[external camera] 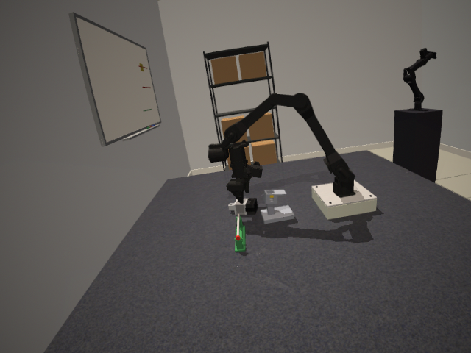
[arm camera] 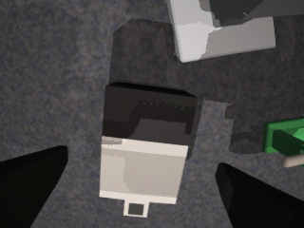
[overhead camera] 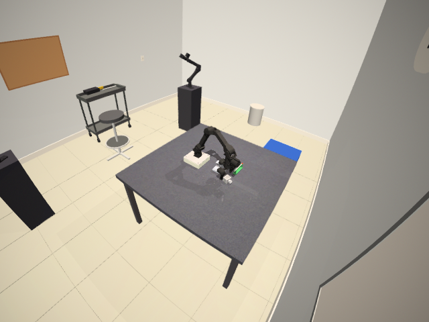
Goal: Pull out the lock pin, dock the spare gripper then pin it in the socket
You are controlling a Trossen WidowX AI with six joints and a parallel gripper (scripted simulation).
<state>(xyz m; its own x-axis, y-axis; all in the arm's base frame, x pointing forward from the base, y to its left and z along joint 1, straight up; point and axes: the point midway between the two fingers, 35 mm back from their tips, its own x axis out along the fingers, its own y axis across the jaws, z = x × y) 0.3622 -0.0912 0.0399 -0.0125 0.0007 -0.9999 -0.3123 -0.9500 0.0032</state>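
My gripper tip is 40 mm above the spare gripper and 10 mm short of it. The rest, counted from my gripper tip: grey mount 100 mm behind, 80 mm to the left, 10 mm below; green cradle 180 mm to the left, 40 mm ahead, 30 mm below.
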